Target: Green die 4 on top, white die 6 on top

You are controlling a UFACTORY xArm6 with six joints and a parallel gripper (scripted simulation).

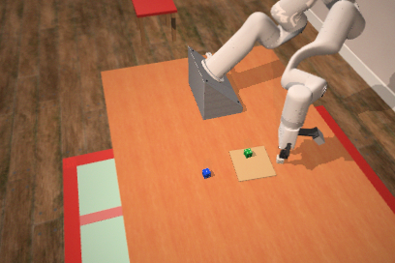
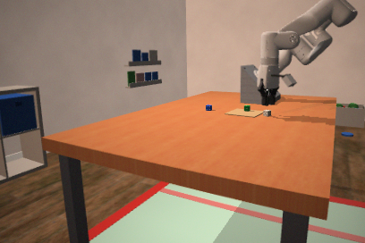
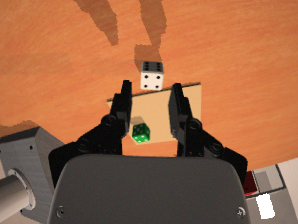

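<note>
Right now my hand is 60 mm above the white die. From my hand the other things lie so: tan mat (30 mm behind, 100 mm to the right, 70 mm below); then green die (70 mm behind, 100 mm to the right, 50 mm below); then blue die (50 mm behind, 280 mm to the right, 60 mm below).
</note>
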